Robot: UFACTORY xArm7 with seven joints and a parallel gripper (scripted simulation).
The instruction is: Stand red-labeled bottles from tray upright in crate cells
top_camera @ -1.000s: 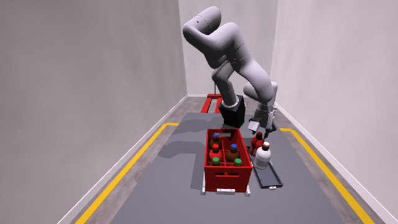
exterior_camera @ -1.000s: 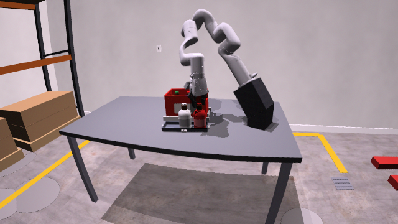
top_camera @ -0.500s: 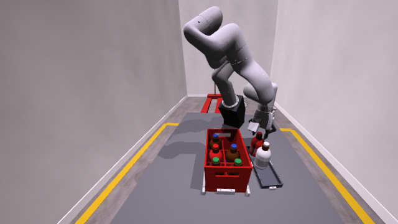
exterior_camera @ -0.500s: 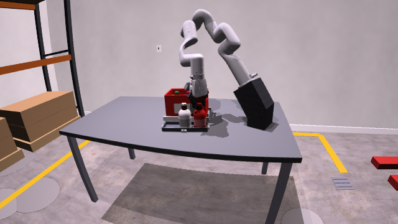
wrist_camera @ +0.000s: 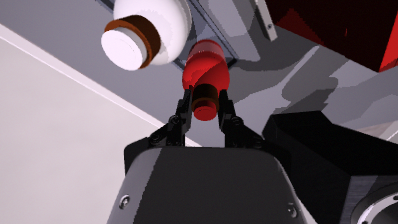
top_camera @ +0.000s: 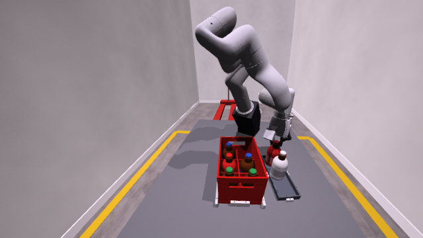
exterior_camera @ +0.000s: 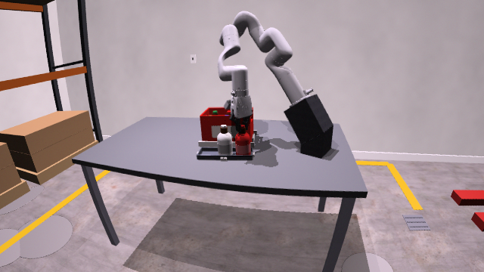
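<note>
The white bottle lies 90 mm ahead of my hand and 70 mm below it. From my hand the other things lie so: red crate: 210 mm to the right, 100 mm ahead, 70 mm below; then dark tray: 140 mm below, 90 mm ahead.
</note>
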